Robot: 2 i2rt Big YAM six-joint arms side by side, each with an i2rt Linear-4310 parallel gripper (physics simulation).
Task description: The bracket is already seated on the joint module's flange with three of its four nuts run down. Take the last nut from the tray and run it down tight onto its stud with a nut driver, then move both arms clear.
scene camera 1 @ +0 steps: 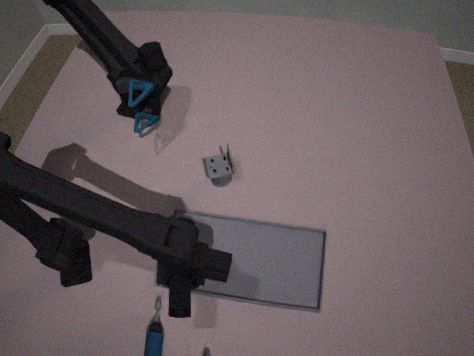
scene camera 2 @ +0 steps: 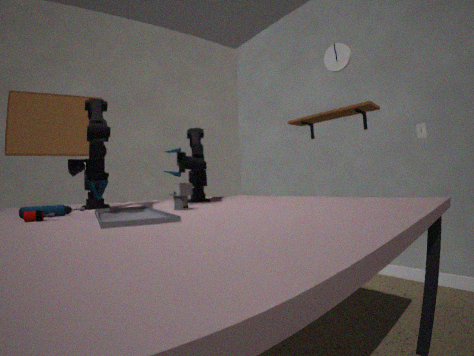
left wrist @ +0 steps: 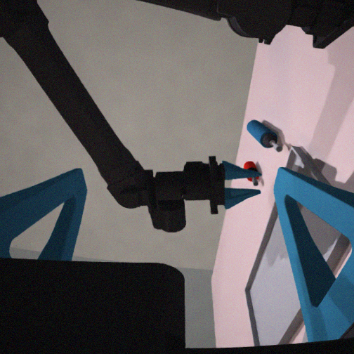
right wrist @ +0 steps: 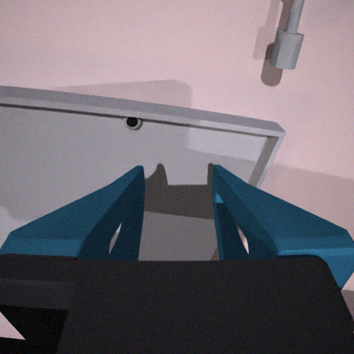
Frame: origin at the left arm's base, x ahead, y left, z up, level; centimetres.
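Seen in the pictures: left gripper, fingertip midpoint: (scene camera 1: pixel 133 119) (scene camera 2: pixel 164 161); right gripper, fingertip midpoint: (scene camera 2: pixel 97 199); left arm's base, link origin: (scene camera 2: pixel 198 201); right arm's base, link origin: (scene camera 1: pixel 76 263) (scene camera 2: pixel 95 208).
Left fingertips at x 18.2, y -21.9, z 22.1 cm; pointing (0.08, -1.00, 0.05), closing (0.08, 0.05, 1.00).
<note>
Pixels of each thing's top centre, then the offset from my left fingertips to it. "*": a spot on its surface instead.
- joint module, top centre: (scene camera 1: pixel 219 163) (scene camera 2: pixel 180 191) dz -14.7, dx +21.5, dy +3.5 cm
- grey tray, top centre: (scene camera 1: pixel 242 257) (scene camera 2: pixel 128 212) dz -20.5, dx +35.9, dy -18.1 cm
- blue-handled driver, surface spot: (scene camera 1: pixel 154 342) * dz -18.1, dx +24.1, dy -45.8 cm
- red-handled driver, top centre: (scene camera 2: pixel 39 210) dz -18.6, dx +37.0, dy -48.1 cm
The grey bracket (scene camera 1: pixel 218 167) (scene camera 2: pixel 185 190) sits on the joint module (scene camera 1: pixel 221 181) (scene camera 2: pixel 180 203); its dark stud spots are too small to read. The nut (right wrist: pixel 132 123) lies in the grey tray (scene camera 1: pixel 290 262) (scene camera 2: pixel 140 216) (left wrist: pixel 275 295) (right wrist: pixel 60 145) against its long wall. My right gripper (scene camera 2: pixel 98 192) (left wrist: pixel 260 182) (right wrist: pixel 178 175) is partly open and empty, low over the tray's end, nut beyond the left fingertip in its wrist view. My left gripper (scene camera 1: pixel 143 106) (scene camera 2: pixel 172 161) is wide open, empty, raised behind the bracket. A blue-handled driver (scene camera 1: pixel 154 342) (scene camera 2: pixel 45 210) (left wrist: pixel 261 133) lies beside the tray.
A red-handled driver (scene camera 2: pixel 33 216) (left wrist: pixel 251 171) lies near the blue one. A metal driver socket (right wrist: pixel 286 50) shows past the tray corner. The right forearm (scene camera 1: pixel 100 212) spans the picture's left side and hides the tray's left end in scene camera 1.
</note>
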